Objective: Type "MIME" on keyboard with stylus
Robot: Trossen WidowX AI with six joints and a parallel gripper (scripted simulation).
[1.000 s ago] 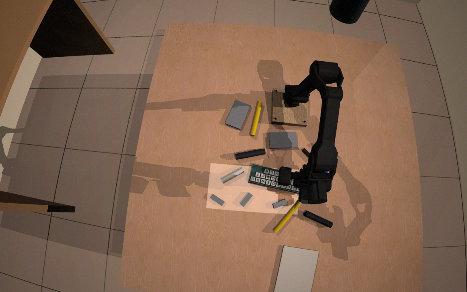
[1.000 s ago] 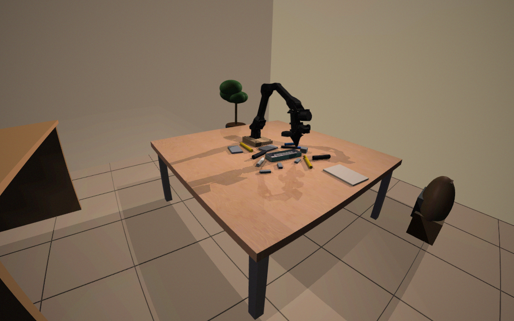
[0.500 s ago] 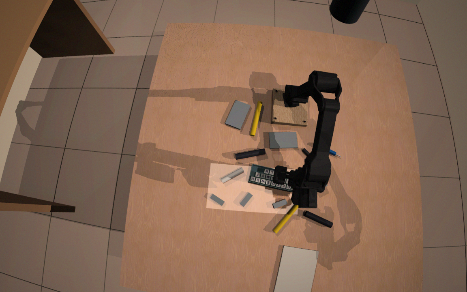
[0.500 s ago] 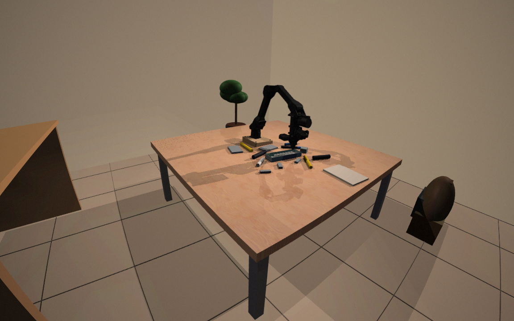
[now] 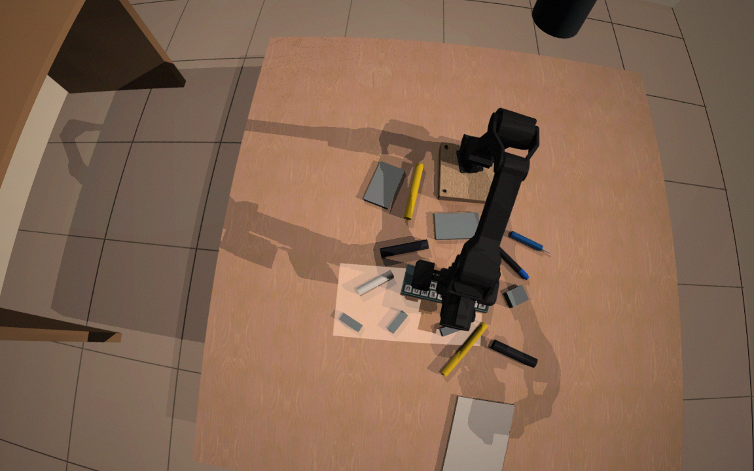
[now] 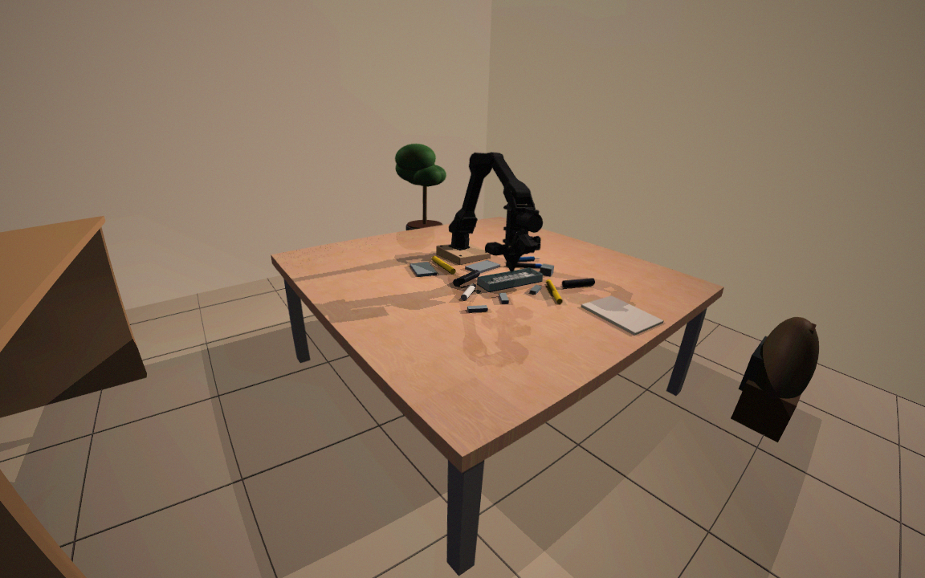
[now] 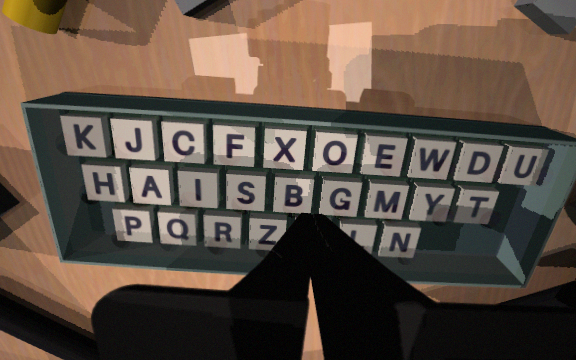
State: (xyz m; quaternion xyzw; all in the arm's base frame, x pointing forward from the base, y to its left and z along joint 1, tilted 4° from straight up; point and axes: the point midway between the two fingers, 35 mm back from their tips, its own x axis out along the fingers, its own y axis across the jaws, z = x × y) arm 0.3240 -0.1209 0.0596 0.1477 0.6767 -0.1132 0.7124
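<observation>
My gripper tip is now 26 cm to the right of the blue stylus, 8 cm past it and 3 cm above it. Also, from my gripper tip: white sheet 38 cm ahead, 4 cm below, 3 cm to the left; grey cube 17 cm to the left, 4 cm ahead, 3 cm below; white cylinder 17 cm to the right, 4 cm behind, 3 cm below.
</observation>
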